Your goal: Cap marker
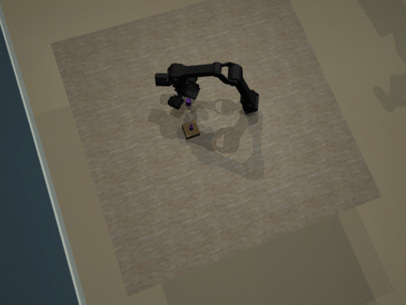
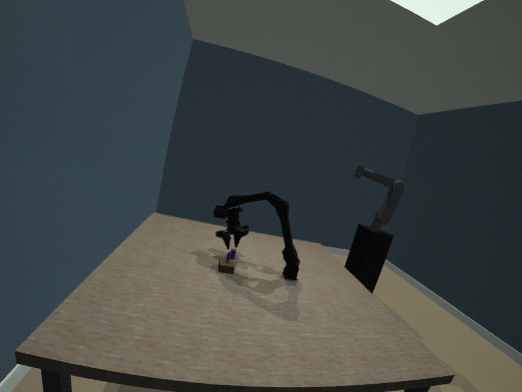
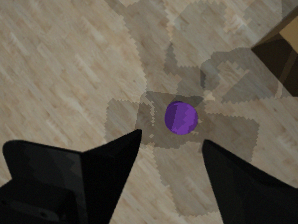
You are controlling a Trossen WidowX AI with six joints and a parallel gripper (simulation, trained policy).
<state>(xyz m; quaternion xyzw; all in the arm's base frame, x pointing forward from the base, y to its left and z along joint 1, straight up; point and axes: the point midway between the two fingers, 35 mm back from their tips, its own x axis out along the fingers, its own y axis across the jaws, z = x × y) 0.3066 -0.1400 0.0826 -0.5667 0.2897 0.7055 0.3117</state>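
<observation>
My gripper tip is 10 mm past the purple cap, 20 mm to the right of it and 20 mm above it. The rest, counted from my gripper tip: tan holder block (30 mm ahead, 160 mm to the left, 30 mm below).
</observation>
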